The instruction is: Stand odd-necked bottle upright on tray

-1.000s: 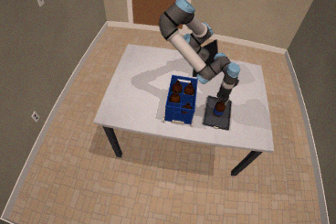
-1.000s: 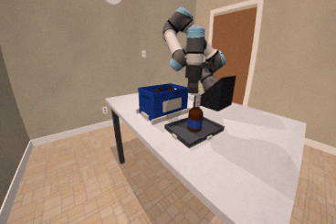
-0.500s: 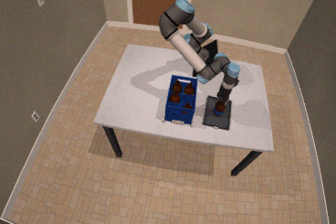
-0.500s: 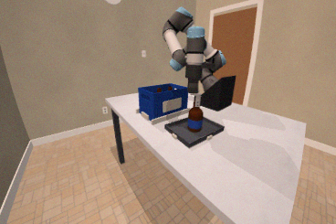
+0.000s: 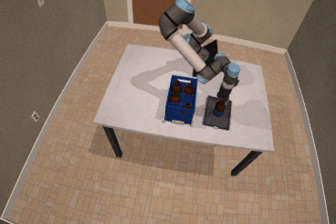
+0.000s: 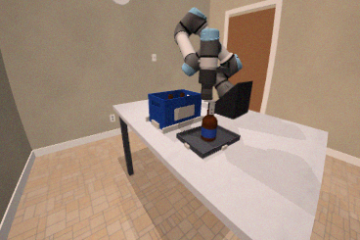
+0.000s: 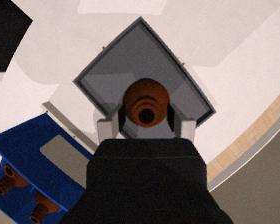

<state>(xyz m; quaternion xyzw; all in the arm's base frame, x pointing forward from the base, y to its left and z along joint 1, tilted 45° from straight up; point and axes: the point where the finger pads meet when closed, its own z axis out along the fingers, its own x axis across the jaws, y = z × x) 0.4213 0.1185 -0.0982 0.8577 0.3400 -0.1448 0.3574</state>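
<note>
My gripper is now 70 mm above the bottle. The rest, counted from my hand: dark tray: 150 mm below; then blue crate: 280 mm to the right, 80 mm below, 20 mm behind.
</note>
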